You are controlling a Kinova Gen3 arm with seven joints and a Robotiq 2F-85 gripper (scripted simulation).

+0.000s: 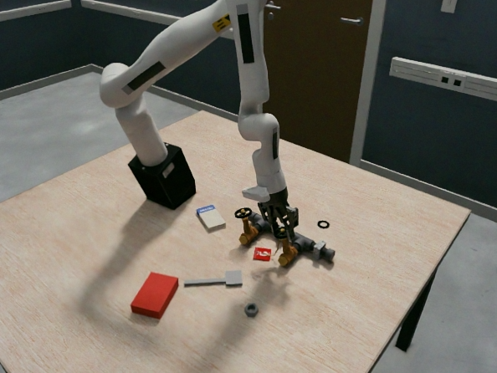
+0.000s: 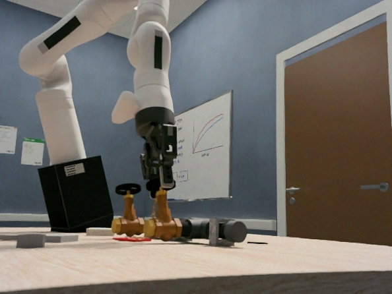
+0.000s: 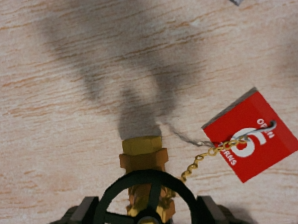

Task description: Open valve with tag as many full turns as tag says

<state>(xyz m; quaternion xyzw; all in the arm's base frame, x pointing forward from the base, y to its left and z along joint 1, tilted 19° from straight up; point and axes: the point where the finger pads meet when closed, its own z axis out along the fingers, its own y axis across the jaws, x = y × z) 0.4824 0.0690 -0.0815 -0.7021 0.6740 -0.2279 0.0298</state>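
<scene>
My gripper is now 100 mm above the red tag, 60 mm past it and 30 mm to the left of it. Round my hand: red block (350 mm to the right, 130 mm behind, 80 mm below); white card box (290 mm behind, 90 mm below, 30 mm to the right); grey t-shaped tool (190 mm to the right, 90 mm below, 60 mm behind).
</scene>
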